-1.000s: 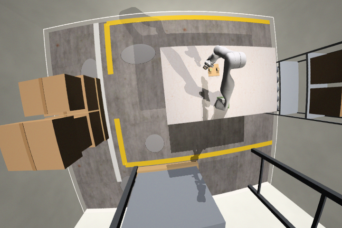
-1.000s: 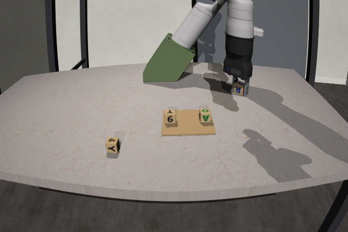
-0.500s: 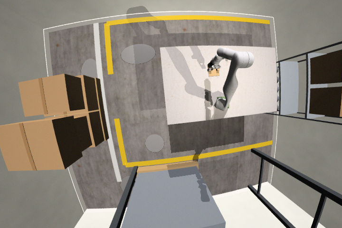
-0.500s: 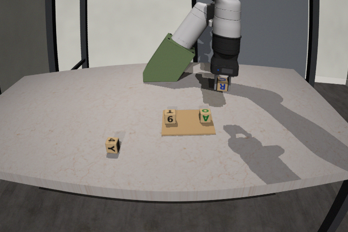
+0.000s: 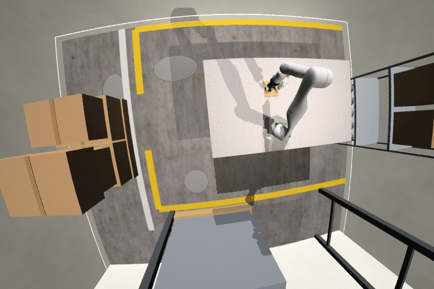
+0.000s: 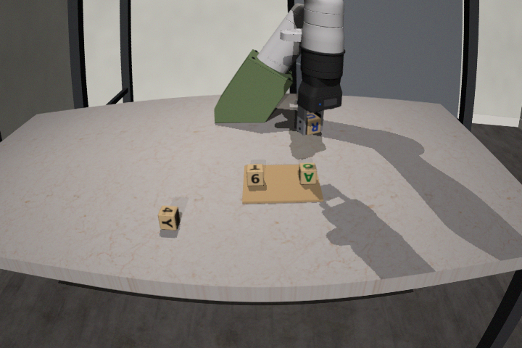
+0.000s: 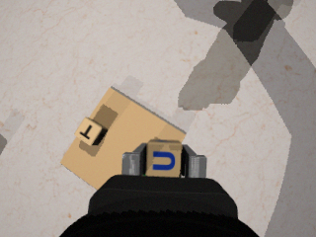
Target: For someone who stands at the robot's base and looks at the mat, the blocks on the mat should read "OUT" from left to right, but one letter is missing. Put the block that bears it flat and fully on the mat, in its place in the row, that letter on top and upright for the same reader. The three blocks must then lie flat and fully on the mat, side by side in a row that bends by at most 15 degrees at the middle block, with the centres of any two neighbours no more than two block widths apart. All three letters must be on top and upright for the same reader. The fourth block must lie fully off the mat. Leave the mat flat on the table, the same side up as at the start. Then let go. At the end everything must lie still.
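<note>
Right now my hand is 11 cm above the tan mat, 5 cm to the left of it and 3 cm short of it.
</note>
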